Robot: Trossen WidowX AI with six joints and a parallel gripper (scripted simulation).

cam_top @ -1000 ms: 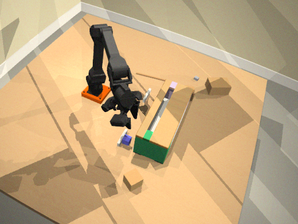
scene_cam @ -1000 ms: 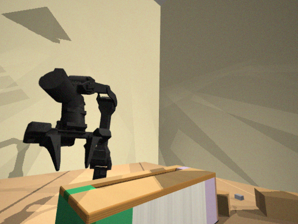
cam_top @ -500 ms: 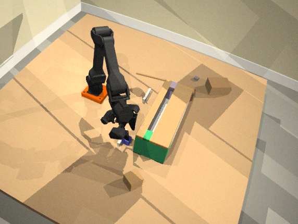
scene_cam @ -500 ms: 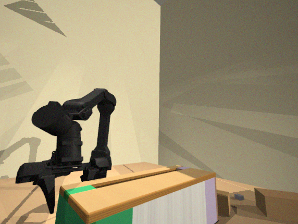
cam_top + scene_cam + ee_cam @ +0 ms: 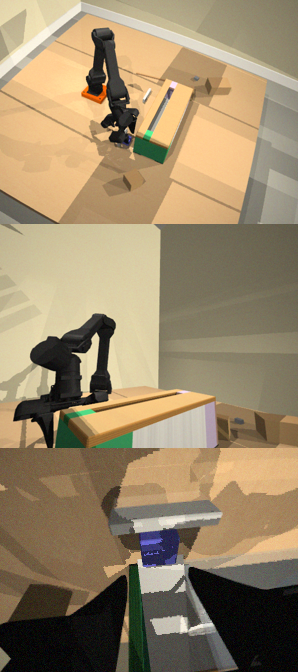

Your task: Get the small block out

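Now: the blue block 2 cm behind my gripper tip and 3 cm below it. Round my gripper tip: box 7 cm ahead, 16 cm to the left, 2 cm above; then tan cube 8 cm ahead, 18 cm to the right, 1 cm below; then wooden stick 6 cm behind, 46 cm to the left, 4 cm below.
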